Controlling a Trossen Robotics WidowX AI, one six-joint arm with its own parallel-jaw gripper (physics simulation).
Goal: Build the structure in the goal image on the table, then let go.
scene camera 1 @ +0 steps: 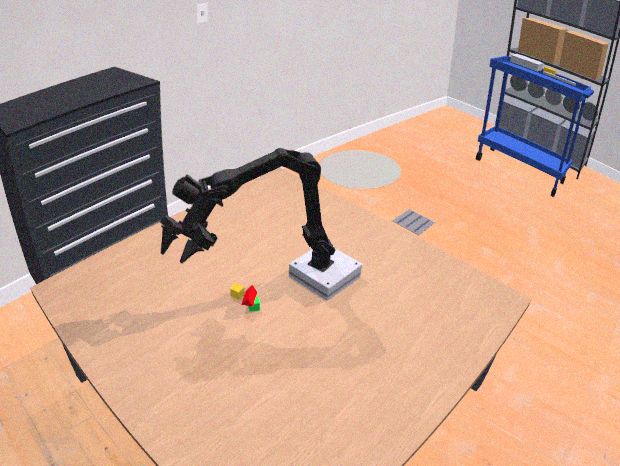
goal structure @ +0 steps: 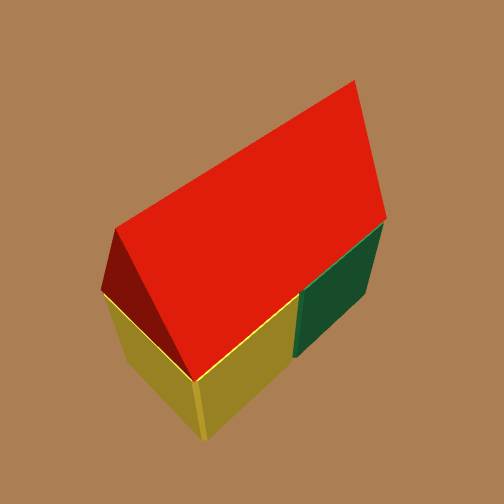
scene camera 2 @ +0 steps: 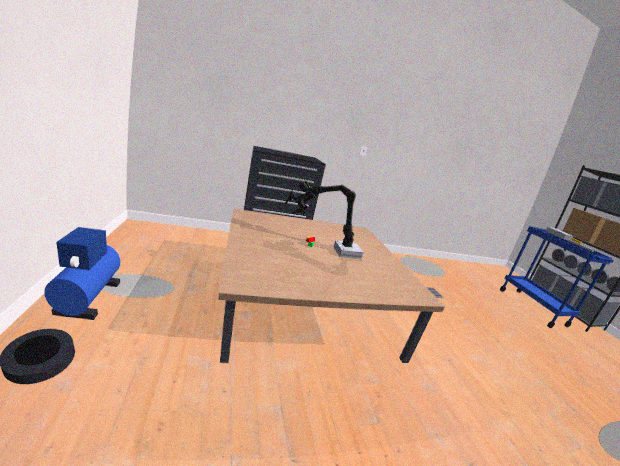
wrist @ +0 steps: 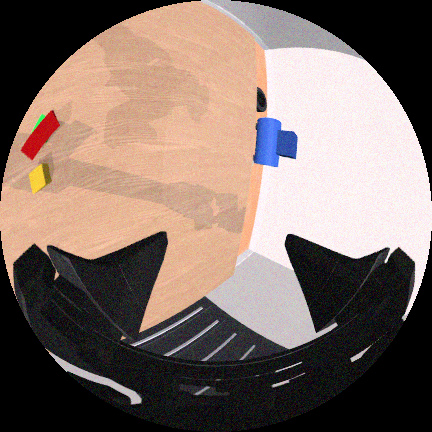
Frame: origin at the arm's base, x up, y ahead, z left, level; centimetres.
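Seen in the pictures: gripper, fingertip midpoint: [scene camera 1: 171,258] [scene camera 2: 287,208] [wrist: 228,239]; arm's base, origin of the base link: [scene camera 1: 320,263] [scene camera 2: 347,245].
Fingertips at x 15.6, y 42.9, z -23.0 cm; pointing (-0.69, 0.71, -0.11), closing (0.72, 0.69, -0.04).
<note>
Pixels of each thing's top centre, then the offset from my fingertips to it. Level surfaces: height alone.
- green block, middle of its top: [scene camera 1: 253,299] [scene camera 2: 311,241] dx -17.9, dy -17.4, dz +16.0 cm
- red block, middle of its top: [scene camera 1: 247,291] [scene camera 2: 311,236] dx -14.9, dy -16.9, dz +14.3 cm
- yellow cube, middle of its top: [wrist: 36,178] [scene camera 1: 237,287] dx -17.9, dy -18.4, dz +8.3 cm
- wooden table, its level: dx -21.2 cm
A green block [scene camera 1: 255,305] [scene camera 2: 310,245] [wrist: 40,121] sits on the table, partly hidden under a red block. The red block [scene camera 1: 250,296] [scene camera 2: 311,240] [wrist: 41,135] is longer, lies over the green block and looks tilted in scene camera 1. What bears its other end is hard to tell. A yellow cube [scene camera 1: 237,291] [wrist: 39,178] stands on the table beside them, with a small gap to the red block in the wrist view. My gripper [scene camera 1: 172,256] [scene camera 2: 294,205] [wrist: 228,239] is open and empty, high above the table and well away from the blocks.
The wooden table [scene camera 1: 320,400] [scene camera 2: 280,280] carries the arm's pale base [scene camera 1: 326,275] [scene camera 2: 347,249] to the right of the blocks. A dark drawer cabinet [scene camera 1: 95,165] [scene camera 2: 285,175] stands behind the table. A blue cart [scene camera 1: 526,147] [scene camera 2: 543,296] stands on the floor far to the right.
</note>
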